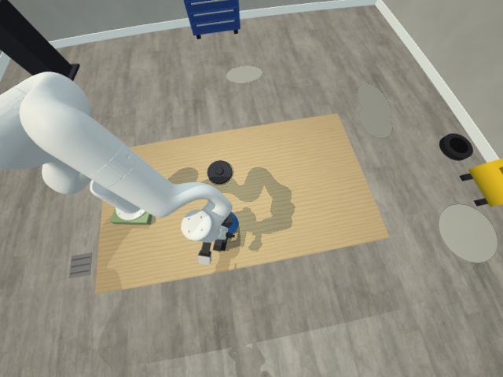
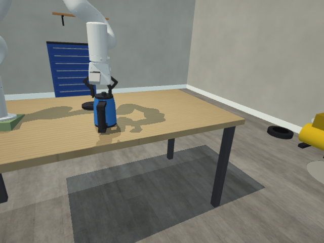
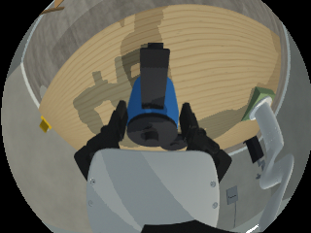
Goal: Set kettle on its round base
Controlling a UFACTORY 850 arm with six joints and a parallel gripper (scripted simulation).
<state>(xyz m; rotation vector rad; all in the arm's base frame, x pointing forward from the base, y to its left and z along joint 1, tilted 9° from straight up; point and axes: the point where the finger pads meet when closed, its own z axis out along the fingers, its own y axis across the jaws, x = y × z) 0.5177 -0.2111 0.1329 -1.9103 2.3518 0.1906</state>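
Right now my hand is 100 mm above the blue kettle, 30 mm to the right of it and 10 mm short of it. The rest, counted from my hand: round black base 380 mm to the left, 170 mm below, 40 mm behind.
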